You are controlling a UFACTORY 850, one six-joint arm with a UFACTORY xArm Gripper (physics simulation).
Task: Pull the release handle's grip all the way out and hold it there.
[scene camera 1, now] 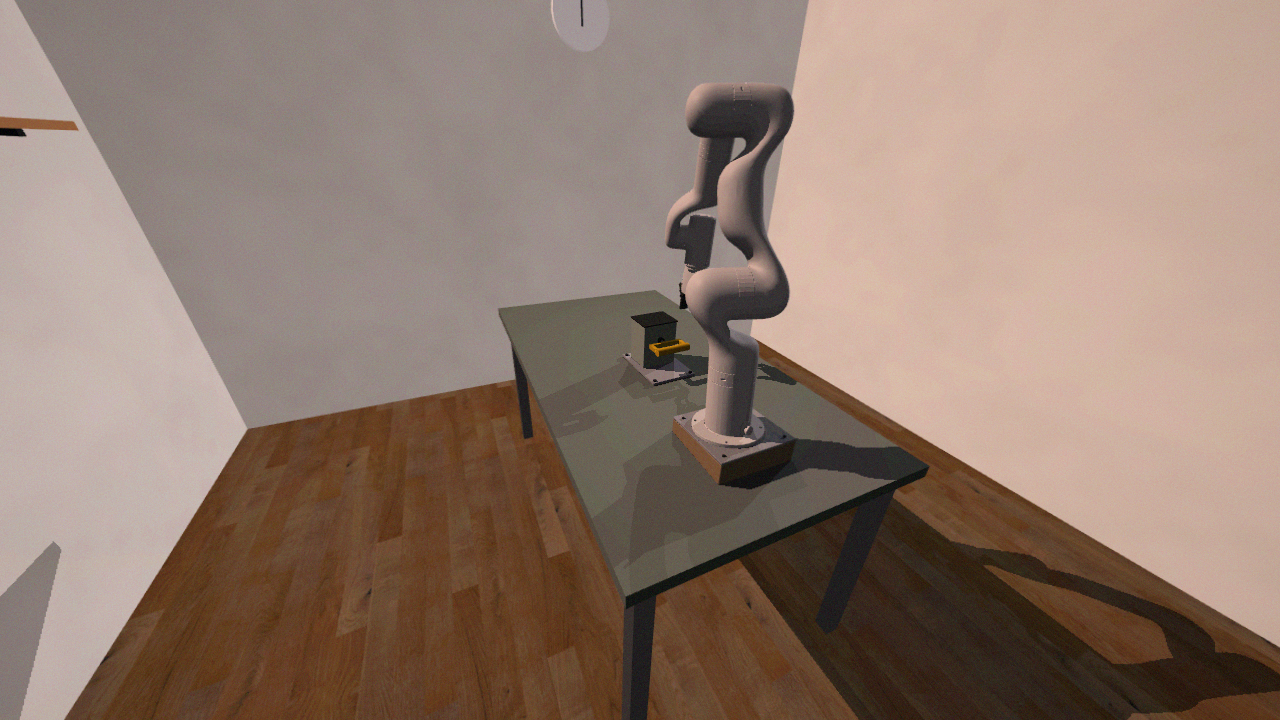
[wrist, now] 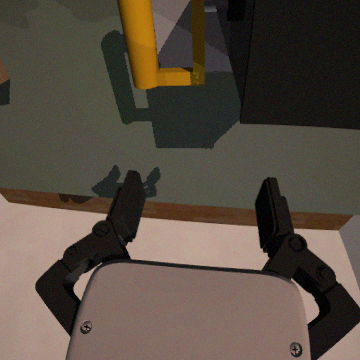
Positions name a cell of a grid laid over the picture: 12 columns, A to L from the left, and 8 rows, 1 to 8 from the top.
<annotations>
A base plate (scene camera 1: G5): 144 cm from the lens.
</annotations>
